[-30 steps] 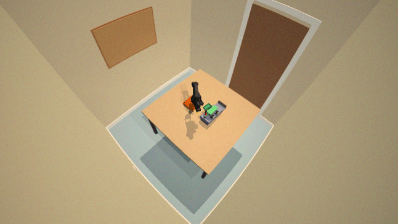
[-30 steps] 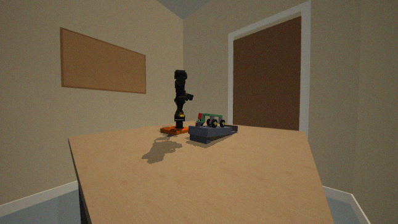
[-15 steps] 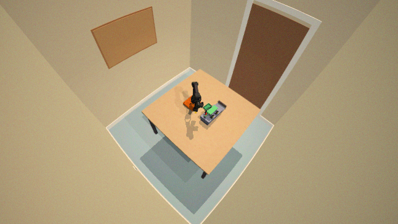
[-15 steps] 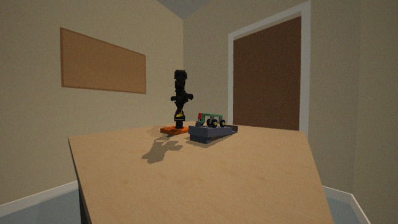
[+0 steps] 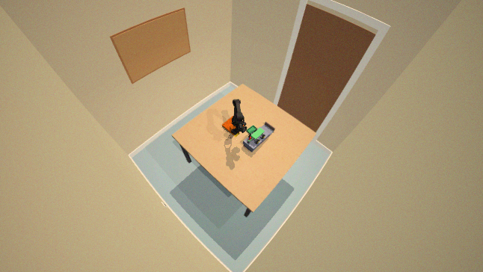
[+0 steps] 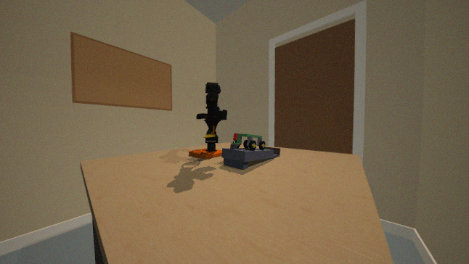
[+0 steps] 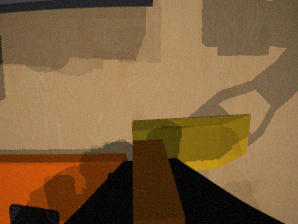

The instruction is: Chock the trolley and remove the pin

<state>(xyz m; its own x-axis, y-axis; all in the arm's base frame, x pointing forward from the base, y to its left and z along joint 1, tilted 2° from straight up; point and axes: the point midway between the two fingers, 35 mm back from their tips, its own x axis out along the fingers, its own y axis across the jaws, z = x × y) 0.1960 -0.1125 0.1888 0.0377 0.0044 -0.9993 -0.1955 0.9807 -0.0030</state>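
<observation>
My gripper tip is 130 mm short of the red-headed stop pin, 50 mm to the right of it and 40 mm above it. Also, from my gripper tip: yellow chock 20 mm to the right, 10 mm below; then trolley 130 mm ahead, 170 mm to the left, 60 mm below; then grey ramp 130 mm ahead, 170 mm to the left, 130 mm below.
</observation>
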